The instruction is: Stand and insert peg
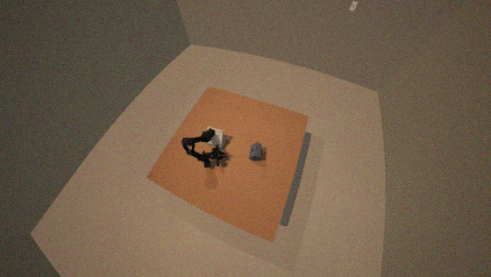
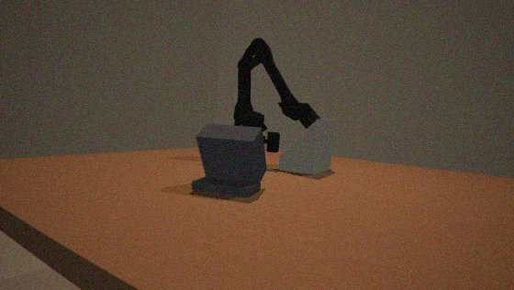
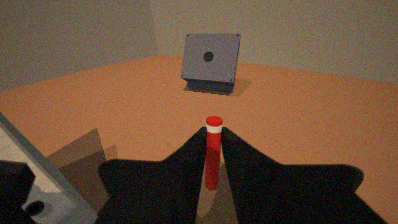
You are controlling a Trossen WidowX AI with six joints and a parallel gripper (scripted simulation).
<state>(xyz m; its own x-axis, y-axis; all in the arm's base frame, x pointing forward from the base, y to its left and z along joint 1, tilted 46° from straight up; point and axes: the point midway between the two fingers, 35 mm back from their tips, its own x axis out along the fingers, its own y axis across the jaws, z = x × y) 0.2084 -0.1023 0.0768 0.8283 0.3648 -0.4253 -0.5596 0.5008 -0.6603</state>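
The red peg is 1 cm below my gripper tip. Also, from my gripper tip: sloped panel: 21 cm ahead, 14 cm to the left, 1 cm above.
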